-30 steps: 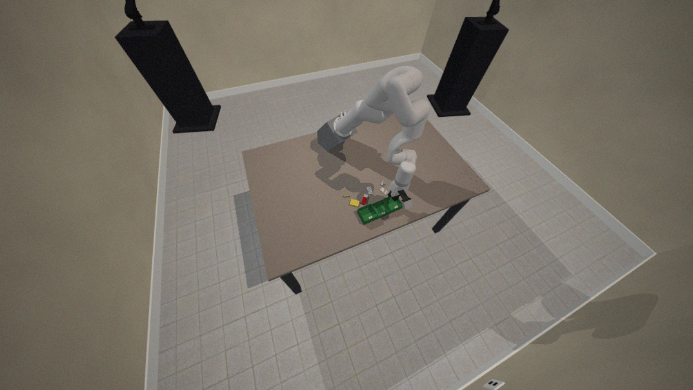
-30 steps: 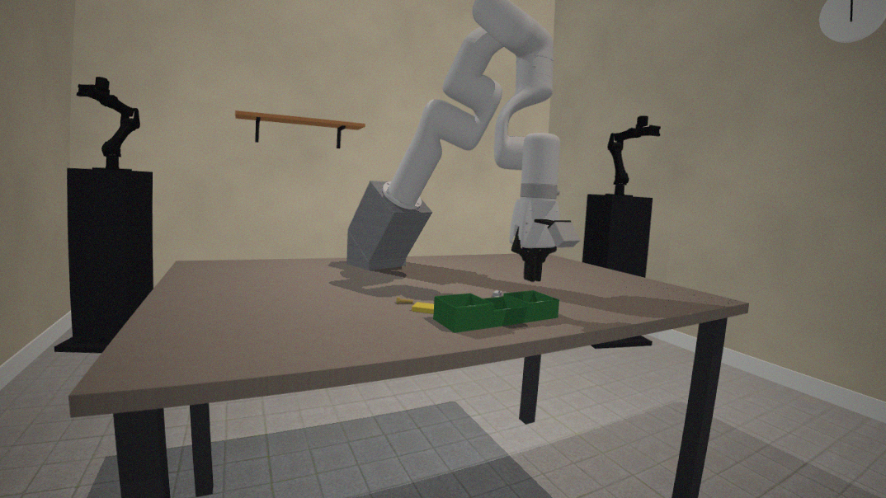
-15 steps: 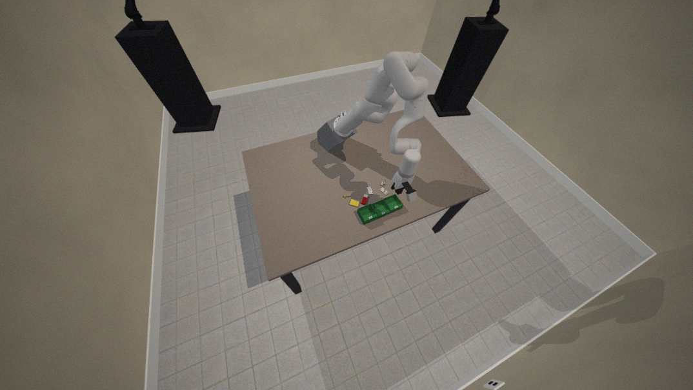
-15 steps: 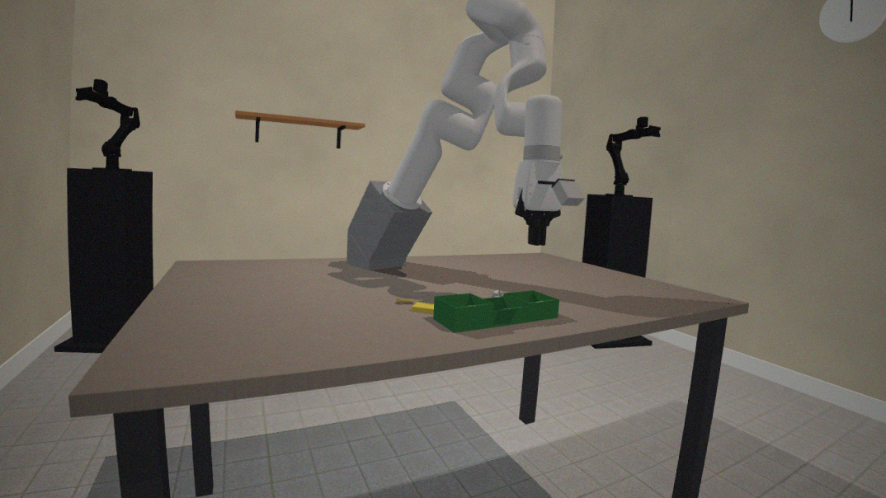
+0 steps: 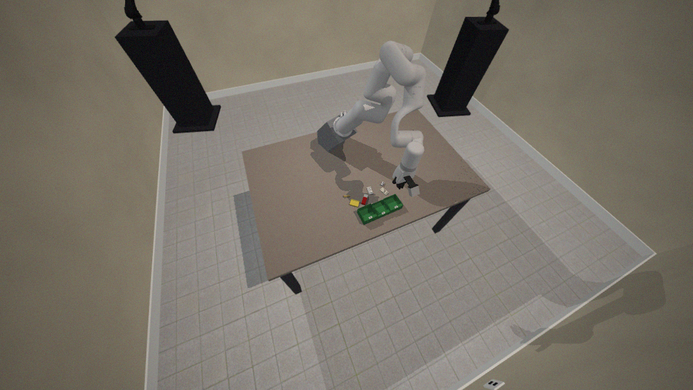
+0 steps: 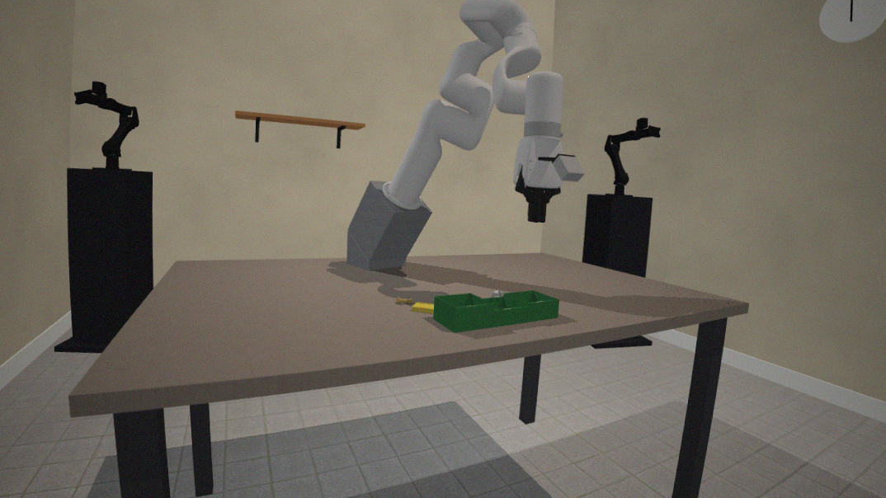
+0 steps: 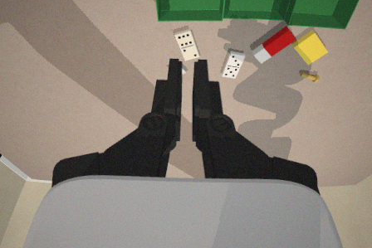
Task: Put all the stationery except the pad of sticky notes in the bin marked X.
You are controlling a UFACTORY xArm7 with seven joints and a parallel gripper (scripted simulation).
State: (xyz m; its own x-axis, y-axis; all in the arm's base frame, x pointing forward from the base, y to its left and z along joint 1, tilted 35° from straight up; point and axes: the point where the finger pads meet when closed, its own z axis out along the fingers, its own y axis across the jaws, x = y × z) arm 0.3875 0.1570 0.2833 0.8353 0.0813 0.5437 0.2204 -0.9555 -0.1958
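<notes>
Right now my hand is 150 mm past the grey pencil sharpener, 20 mm to the left of it and 210 mm above it. From my hand the other things lie so: green bin row 30 mm ahead, 80 mm to the right, 200 mm below; then yellow sticky-note pad 40 mm behind, 220 mm to the right, 210 mm below; then red eraser 60 mm behind, 150 mm to the right, 210 mm below.
</notes>
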